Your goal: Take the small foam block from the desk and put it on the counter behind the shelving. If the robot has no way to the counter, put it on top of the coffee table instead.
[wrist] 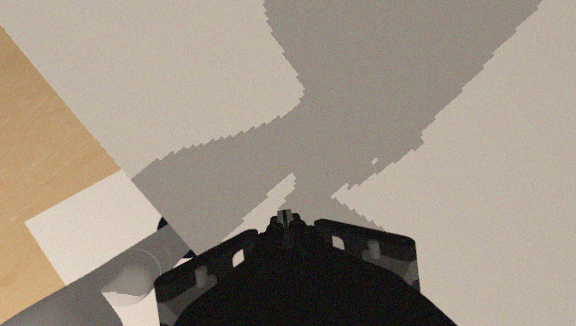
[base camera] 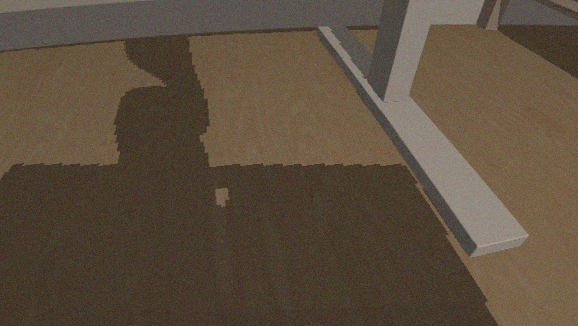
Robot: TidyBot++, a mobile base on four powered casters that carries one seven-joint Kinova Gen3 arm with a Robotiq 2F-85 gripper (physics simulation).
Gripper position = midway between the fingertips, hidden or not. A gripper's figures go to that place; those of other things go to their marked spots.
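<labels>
Desk (wrist: pixel 446 129) at 25 cm from the lens; my gripper (wrist: pixel 285 219) at 17 cm from the lens.
</labels>
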